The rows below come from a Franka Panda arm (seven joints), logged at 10 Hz.
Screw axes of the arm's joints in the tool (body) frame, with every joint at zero. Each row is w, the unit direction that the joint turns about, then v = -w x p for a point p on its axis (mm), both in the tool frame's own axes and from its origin. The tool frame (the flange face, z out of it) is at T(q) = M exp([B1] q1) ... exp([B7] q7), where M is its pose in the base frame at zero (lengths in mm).
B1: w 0 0 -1 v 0 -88 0
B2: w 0 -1 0 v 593 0 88
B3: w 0 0 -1 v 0 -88 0
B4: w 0 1 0 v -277 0 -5.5
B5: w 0 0 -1 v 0 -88 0
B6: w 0 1 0 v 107 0 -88
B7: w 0 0 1 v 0 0 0
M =
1 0 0 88
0 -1 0 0
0 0 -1 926
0 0 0 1
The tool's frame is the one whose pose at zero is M.
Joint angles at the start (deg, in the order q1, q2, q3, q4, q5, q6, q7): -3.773 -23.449 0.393 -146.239 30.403 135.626 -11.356
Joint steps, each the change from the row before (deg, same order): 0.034 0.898 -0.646 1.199 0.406 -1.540 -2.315; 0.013 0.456 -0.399 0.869 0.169 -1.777 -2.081; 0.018 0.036 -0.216 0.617 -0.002 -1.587 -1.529; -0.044 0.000 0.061 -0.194 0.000 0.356 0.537; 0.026 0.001 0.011 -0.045 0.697 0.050 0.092
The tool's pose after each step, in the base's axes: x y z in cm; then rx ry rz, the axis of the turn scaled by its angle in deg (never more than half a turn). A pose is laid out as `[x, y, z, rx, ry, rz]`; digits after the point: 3 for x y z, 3 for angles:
[43.162, -2.212, 43.455, -155.947, 13.354, -20.624]
[43.339, -2.299, 43.558, -155.757, 10.486, -19.531]
[43.367, -2.260, 43.801, -155.603, 7.988, -18.732]
[43.340, -2.287, 43.694, -155.625, 8.867, -18.775]
[43.341, -2.241, 43.676, -155.037, 9.529, -18.810]

